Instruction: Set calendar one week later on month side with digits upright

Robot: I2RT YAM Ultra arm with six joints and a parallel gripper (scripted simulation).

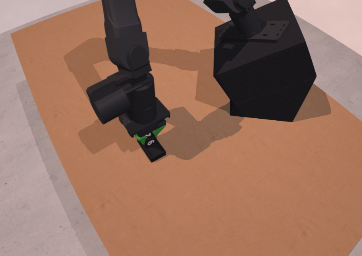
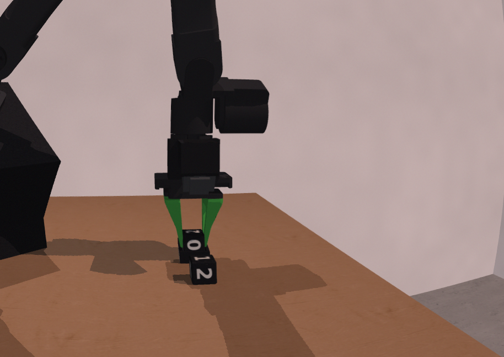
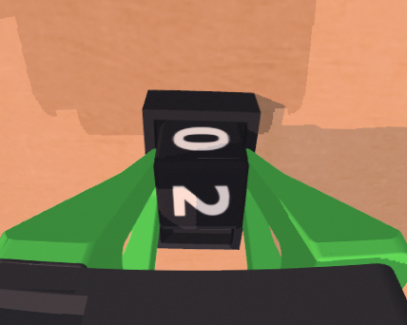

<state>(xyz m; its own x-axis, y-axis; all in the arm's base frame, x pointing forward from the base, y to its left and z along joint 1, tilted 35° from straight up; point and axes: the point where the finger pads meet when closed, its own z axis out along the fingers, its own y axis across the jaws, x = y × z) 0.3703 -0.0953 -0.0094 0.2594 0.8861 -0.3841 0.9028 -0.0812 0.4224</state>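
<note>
My hand is 20 mm to the right of the black tray and 20 mm above it.
</note>
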